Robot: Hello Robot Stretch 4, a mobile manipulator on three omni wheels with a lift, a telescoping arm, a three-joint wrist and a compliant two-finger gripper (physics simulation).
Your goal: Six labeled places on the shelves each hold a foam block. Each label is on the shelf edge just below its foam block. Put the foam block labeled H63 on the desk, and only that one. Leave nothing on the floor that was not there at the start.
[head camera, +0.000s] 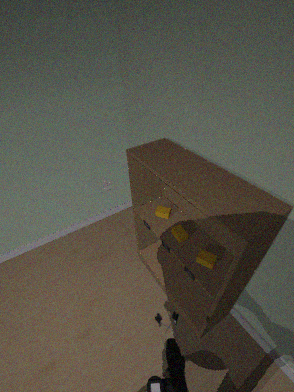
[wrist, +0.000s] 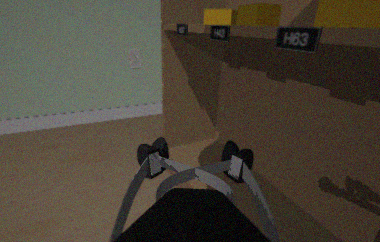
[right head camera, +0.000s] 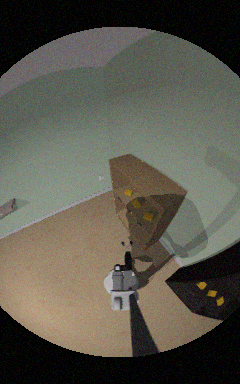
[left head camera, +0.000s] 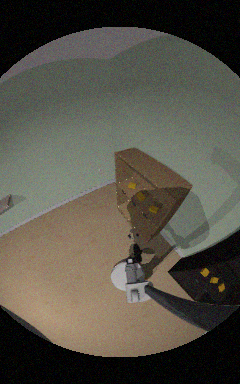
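The H63 label [wrist: 298, 39] is on the shelf edge of the brown shelf unit [head camera: 220, 185] [left head camera: 155, 168] [right head camera: 150, 176] [wrist: 182, 95]. The yellow foam block [wrist: 352, 13] [head camera: 206, 259] [left head camera: 154, 209] [right head camera: 148, 217] above it is the rightmost of three and is cut off by the wrist view's edge. My gripper [wrist: 195, 152] [head camera: 166, 318] [left head camera: 133, 235] [right head camera: 127, 243] is open and empty, below shelf level, in front of the unit. I cannot make out a desk with certainty.
The middle block [wrist: 259, 15] [head camera: 180, 233] and left block [wrist: 219, 16] [head camera: 163, 212] share that shelf. A dark shelf unit [left head camera: 187, 284] [right head camera: 184, 294] with three yellow blocks stands at the right. A greyish slab [left head camera: 5, 204] [right head camera: 7, 207] shows at the far left.
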